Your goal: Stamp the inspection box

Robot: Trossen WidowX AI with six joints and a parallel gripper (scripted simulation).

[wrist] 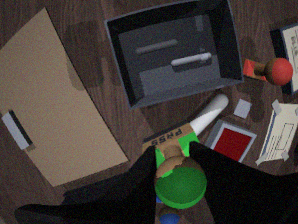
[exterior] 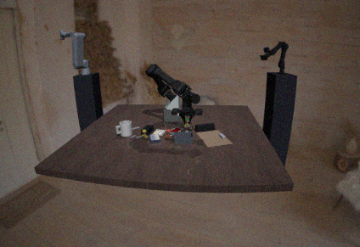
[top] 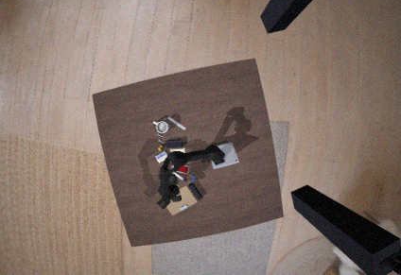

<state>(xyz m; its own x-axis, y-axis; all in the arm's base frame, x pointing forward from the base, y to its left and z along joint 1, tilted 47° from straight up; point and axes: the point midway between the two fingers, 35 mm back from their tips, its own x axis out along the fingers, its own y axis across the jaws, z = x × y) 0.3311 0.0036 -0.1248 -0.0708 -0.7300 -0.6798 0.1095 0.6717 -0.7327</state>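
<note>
Right now the red ink pad is 8 cm below my gripper tip, 8 cm behind it and 7 cm to the right of it. From my gripper tip the other things lie so: white marker: 7 cm below, 4 cm behind, 1 cm to the right; green-knobbed stamp: right at my gripper tip; tray: 7 cm below, 7 cm ahead, 2 cm to the right.
</note>
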